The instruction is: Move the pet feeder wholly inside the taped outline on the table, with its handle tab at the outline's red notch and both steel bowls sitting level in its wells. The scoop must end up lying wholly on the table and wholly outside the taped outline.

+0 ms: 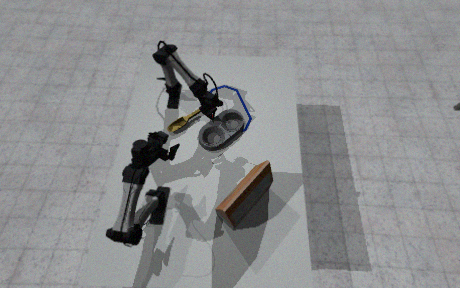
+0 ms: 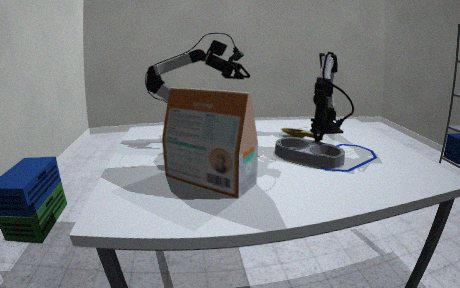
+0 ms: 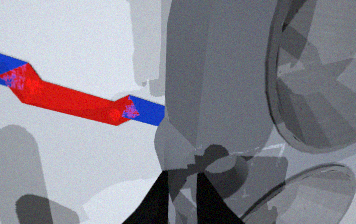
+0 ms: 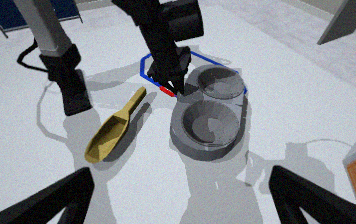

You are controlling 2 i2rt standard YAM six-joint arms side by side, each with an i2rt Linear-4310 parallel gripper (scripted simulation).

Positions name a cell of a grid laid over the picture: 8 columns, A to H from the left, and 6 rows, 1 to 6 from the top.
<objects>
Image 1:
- food bag: E5
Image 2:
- grey pet feeder: F4
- food bag: D3
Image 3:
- my left gripper: E5
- grey pet feeder: E3
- steel bowl: G2
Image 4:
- my left gripper: E3
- my right gripper: E5
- yellow scoop: C4
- grey pet feeder: E3
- steel bowl: E3
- steel bowl: E4
</objects>
